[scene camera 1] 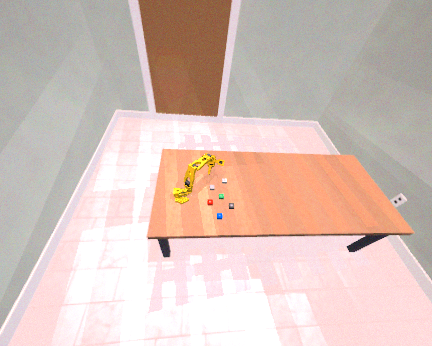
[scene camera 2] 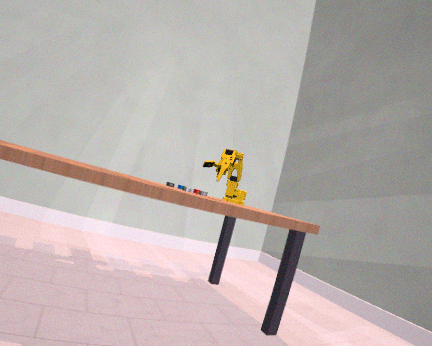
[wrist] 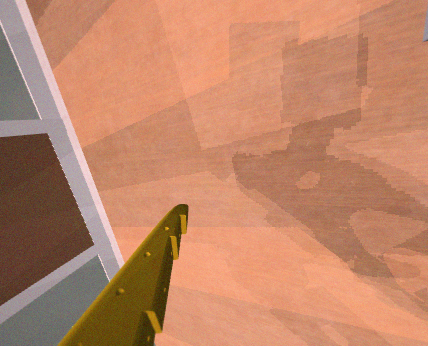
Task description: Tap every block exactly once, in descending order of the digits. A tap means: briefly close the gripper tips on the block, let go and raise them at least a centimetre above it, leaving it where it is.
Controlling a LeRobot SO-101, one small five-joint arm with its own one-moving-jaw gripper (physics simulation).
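Note:
My gripper [scene camera 1: 216,168] [scene camera 2: 211,172] is fully open and empty, raised above the table on the far side of the blocks; in the wrist view its one notched jaw [wrist: 145,280] shows. In scene camera 1 a white block [scene camera 1: 224,180] and a light grey block [scene camera 1: 212,187] lie nearest it. Beyond them towards the front edge lie a green block [scene camera 1: 221,196], a red block [scene camera 1: 210,202] [scene camera 2: 196,192], a dark grey block [scene camera 1: 231,205] [scene camera 2: 170,184] and a blue block [scene camera 1: 219,216] [scene camera 2: 181,187]. The digits are too small to read.
The wooden table [scene camera 1: 310,200] [scene camera 2: 100,177] carries the arm's base [scene camera 1: 181,196] [scene camera 2: 234,199] near its left end in scene camera 1. The arm's shadow falls on the table in the wrist view. A greyish edge of something shows at that view's upper right border.

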